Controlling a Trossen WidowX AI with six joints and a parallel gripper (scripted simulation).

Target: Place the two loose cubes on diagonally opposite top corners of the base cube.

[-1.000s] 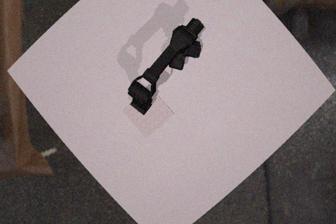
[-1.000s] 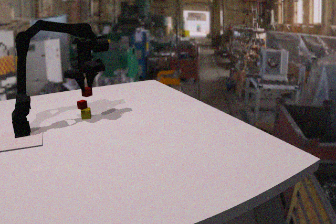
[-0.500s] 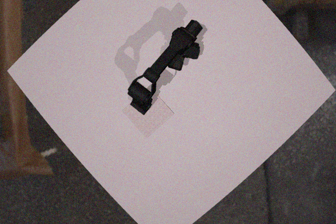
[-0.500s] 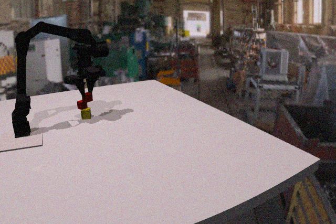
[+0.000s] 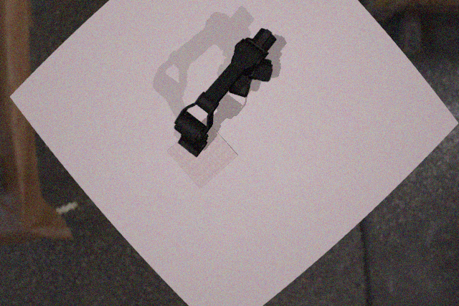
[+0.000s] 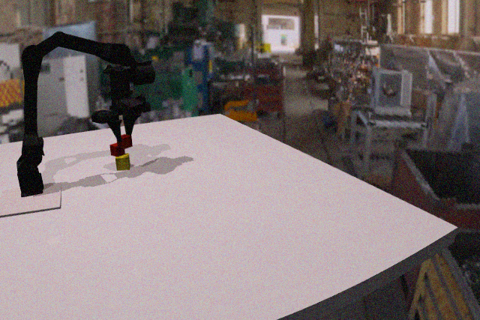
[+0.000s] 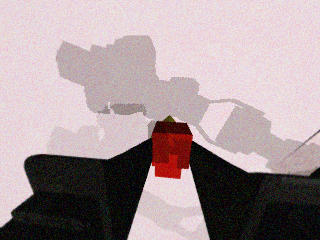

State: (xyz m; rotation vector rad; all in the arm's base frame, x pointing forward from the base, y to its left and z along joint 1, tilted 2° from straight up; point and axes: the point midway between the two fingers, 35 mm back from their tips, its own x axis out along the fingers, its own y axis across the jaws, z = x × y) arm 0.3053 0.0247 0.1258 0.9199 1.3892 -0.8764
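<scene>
Right now my gripper tip is 10 mm past the yellow cube, 20 mm to the right of it and 70 mm above it.
</scene>
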